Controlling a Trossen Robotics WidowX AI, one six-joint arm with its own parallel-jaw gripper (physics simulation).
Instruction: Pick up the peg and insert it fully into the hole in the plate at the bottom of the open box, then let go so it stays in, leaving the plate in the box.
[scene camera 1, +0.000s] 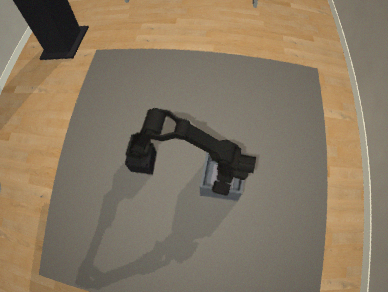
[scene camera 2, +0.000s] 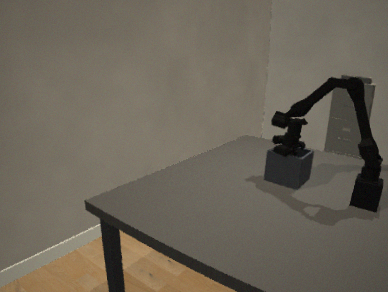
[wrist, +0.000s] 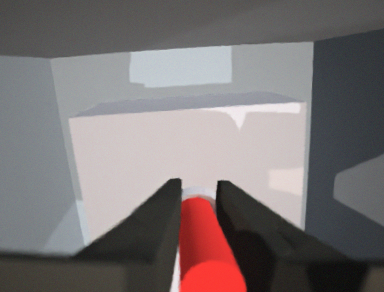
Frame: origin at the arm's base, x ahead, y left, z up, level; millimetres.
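Seen in the pictures: gripper, fingertip midpoint: (scene camera 1: 227, 176) (wrist: 198, 190); arm's base at its link origin: (scene camera 1: 139, 152) (scene camera 2: 369, 180).
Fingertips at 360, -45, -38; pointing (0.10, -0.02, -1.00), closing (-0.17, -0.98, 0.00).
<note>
Offsets run from my fingertips to a thing's top centre, as dx, dy, dz. "spot": to the spot under its first point. Level surfaces: height alone.
The red peg @[spot: +2, +0, +32] (wrist: 205, 232) is held between the dark fingers of my gripper (wrist: 198, 190), which is shut on it inside the open box. The peg's far end is at the hole @[spot: -3, +0, -5] (wrist: 198, 191) in the pale plate @[-15, +3, -5] (wrist: 150, 150); part of the hole's light rim shows just beyond the peg, and how deep the peg sits cannot be told. The plate lies at the bottom of the grey-blue open box @[-15, +3, +72] (scene camera 1: 207, 192) (scene camera 2: 287, 170) (wrist: 30, 150). In both scene views the arm's wrist is over the box, and the fingers and peg are hidden.
The box walls stand close around the fingers on the left, right and far sides in the wrist view. The box stands on the grey table @[dz -65] (scene camera 1: 280, 240) (scene camera 2: 200, 225). The arm's base (scene camera 1: 141, 162) (scene camera 2: 367, 192) stands on the same table, apart from the box.
</note>
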